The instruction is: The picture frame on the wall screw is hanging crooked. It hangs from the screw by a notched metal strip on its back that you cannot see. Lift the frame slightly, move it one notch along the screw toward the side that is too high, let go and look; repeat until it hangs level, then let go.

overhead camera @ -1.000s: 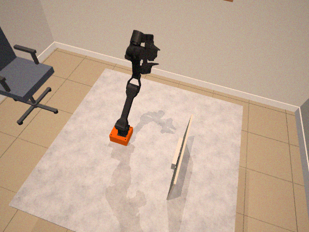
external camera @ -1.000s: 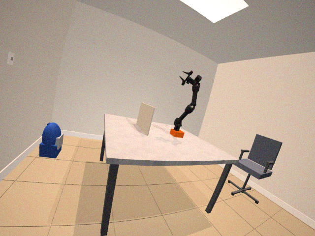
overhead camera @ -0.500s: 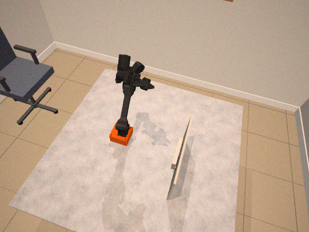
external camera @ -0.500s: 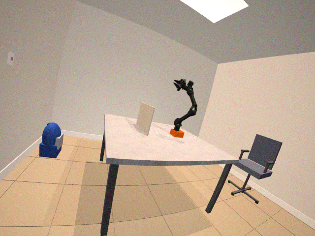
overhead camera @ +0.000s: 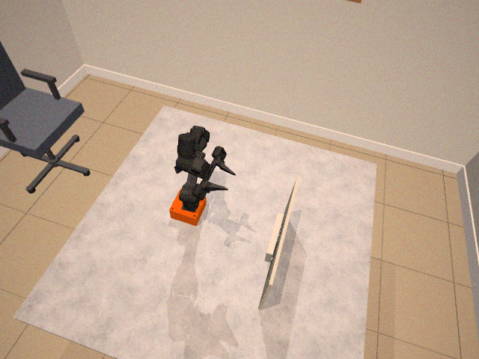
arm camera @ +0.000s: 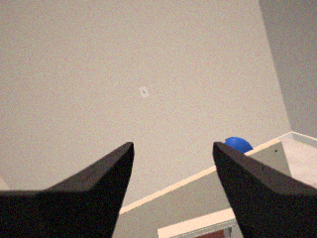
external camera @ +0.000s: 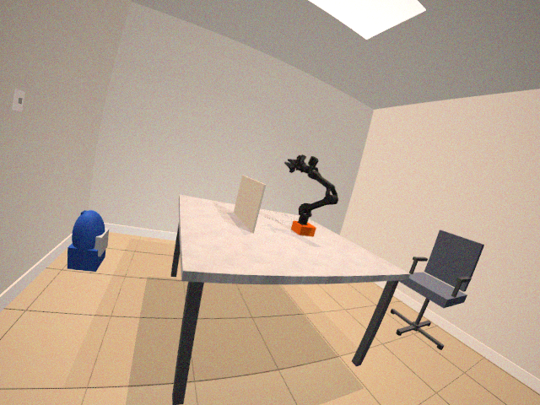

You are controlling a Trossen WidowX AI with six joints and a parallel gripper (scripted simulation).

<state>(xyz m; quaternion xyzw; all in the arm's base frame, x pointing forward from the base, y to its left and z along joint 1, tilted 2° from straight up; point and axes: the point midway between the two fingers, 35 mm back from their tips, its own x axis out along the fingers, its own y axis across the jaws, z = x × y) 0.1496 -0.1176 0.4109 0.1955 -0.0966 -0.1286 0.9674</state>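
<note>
My gripper tip is now 320 mm above the picture frame and 200 mm short of it. Round my gripper tip: beige wall panel (330 mm below, 210 mm ahead, 10 mm to the right).
</note>
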